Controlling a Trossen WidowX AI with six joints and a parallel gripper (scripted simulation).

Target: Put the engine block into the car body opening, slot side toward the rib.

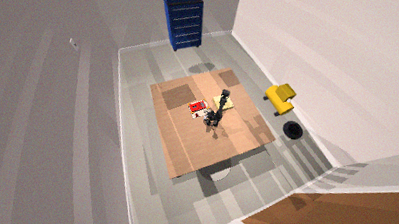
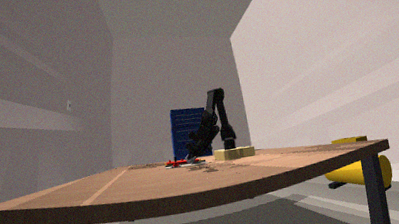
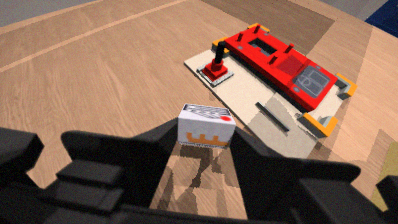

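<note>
My gripper tip is 190 mm to the left of the grey base plate, 30 mm above it and 10 mm short of it. The rest, counted from my gripper tip: grey engine block right at my gripper tip.
</note>
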